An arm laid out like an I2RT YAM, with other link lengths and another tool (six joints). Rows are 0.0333 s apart.
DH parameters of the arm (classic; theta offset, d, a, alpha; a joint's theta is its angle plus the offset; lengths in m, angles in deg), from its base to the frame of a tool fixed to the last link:
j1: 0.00 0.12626 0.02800 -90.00
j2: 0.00 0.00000 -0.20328 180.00
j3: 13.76 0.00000 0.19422 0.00
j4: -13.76 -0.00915 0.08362 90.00
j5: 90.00 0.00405 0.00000 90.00
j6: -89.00 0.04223 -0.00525 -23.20
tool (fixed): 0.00 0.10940 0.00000 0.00
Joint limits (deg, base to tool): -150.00..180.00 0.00..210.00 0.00..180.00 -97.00..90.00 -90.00..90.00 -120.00..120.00
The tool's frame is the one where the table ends.
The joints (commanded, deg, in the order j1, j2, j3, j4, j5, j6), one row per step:
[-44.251 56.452 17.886 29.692 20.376 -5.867]
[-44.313 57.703 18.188 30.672 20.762 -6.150]
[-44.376 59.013 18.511 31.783 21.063 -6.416]
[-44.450 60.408 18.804 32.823 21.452 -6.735]
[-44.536 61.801 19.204 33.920 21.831 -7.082]
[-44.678 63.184 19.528 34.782 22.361 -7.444]
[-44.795 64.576 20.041 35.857 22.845 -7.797]
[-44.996 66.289 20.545 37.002 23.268 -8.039]
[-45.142 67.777 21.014 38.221 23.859 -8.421]
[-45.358 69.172 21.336 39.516 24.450 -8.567]
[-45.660 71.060 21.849 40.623 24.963 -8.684]
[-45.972 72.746 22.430 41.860 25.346 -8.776]
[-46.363 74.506 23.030 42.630 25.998 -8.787]
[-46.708 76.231 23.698 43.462 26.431 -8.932]
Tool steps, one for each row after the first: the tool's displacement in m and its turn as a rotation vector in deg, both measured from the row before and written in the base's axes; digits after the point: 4 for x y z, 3 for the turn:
[0.0004 -0.0020 -0.0001 -0.182 0.273 -0.403]
[0.0008 -0.0021 0.0001 -0.229 0.183 -0.323]
[0.0005 -0.0021 -0.0007 -0.128 0.374 -0.413]
[0.0006 -0.0023 0.0001 -0.252 0.281 -0.412]
[-0.0003 -0.0023 -0.0011 -0.060 0.527 -0.615]
[0.0004 -0.0026 0.0007 -0.324 0.236 -0.546]
[0.0003 -0.0030 -0.0009 -0.089 0.313 -0.585]
[0.0000 -0.0028 0.0003 -0.341 0.275 -0.678]
[-0.0007 -0.0026 -0.0002 -0.269 0.041 -0.781]
[-0.0004 -0.0034 -0.0022 0.100 0.351 -0.794]
[-0.0001 -0.0034 -0.0006 -0.164 0.035 -0.678]
[-0.0013 -0.0035 -0.0025 0.210 0.351 -1.034]
[-0.0004 -0.0035 -0.0018 0.075 0.341 -0.752]

